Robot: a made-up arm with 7 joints. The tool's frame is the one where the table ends. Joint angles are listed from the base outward.
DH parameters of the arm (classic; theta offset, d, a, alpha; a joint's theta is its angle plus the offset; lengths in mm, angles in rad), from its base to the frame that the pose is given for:
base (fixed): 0 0 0 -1.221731
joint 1: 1.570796 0 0 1.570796
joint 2: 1.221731 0 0 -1.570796
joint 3: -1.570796 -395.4 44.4 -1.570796
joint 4: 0 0 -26.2 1.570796
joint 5: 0 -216.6 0 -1.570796
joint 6: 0 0 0 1.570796
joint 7: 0 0 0 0
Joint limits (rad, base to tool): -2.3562..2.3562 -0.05..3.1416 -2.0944..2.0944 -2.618..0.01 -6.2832..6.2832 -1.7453..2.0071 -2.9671..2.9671
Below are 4 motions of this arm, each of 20 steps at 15 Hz.
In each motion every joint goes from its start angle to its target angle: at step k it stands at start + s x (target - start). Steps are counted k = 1, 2, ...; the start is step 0. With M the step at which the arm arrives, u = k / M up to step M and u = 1 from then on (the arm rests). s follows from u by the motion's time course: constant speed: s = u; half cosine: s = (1 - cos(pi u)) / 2; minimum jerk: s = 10 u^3 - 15 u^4 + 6 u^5.
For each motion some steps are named. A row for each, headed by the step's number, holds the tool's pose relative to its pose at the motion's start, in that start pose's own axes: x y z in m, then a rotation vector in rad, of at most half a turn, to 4 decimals.
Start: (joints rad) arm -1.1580 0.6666 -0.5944 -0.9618 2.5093 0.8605 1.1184
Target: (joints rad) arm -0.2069 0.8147 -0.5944 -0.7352 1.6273 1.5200 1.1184
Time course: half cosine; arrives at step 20
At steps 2, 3, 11, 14, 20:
2: 0.0096 0.0070 0.0082 0.0150 -0.0258 0.0071
3: 0.0211 0.0159 0.0184 0.0343 -0.0572 0.0167
11: 0.1467 0.2144 0.2149 0.4932 -0.5483 0.3514
14: 0.1523 0.3097 0.2988 0.7303 -0.6959 0.5790
20: 0.1314 0.4006 0.3760 0.9701 -0.7946 0.8415

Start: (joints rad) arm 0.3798 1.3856 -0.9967 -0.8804 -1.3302 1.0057 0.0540
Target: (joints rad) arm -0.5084 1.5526 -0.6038 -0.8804 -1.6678 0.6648 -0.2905
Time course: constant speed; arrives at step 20
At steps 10, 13, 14, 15, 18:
10: -0.1556 0.0715 -0.1594 0.0483 0.4036 -0.0194
13: -0.2165 0.0833 -0.1871 0.0363 0.5264 -0.0298
14: -0.2376 0.0860 -0.1941 0.0293 0.5670 -0.0333
15: -0.2589 0.0881 -0.1999 0.0209 0.6075 -0.0367
18: -0.3236 0.0904 -0.2103 -0.0136 0.7269 -0.0461

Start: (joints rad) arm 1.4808 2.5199 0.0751 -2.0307 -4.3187 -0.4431 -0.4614
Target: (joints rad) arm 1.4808 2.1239 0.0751 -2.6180 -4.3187 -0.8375 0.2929
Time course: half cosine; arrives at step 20
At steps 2, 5, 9, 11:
2: -0.0026 -0.0031 0.0017 -0.0045 -0.0116 0.0324
5: -0.0143 -0.0190 0.0101 -0.0287 -0.0692 0.1947
9: -0.0352 -0.0560 0.0299 -0.0947 -0.1991 0.5641
11: -0.0438 -0.0774 0.0418 -0.1404 -0.2732 0.7749

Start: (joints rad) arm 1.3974 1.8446 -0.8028 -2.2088 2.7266 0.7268 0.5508
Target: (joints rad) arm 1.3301 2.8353 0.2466 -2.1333 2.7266 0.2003 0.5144
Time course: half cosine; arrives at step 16
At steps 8, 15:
8: -0.1807 -0.1704 0.0963 -0.0330 -0.6893 -0.6092
15: -0.4070 -0.2865 0.0113 0.0147 -1.0480 -1.3580

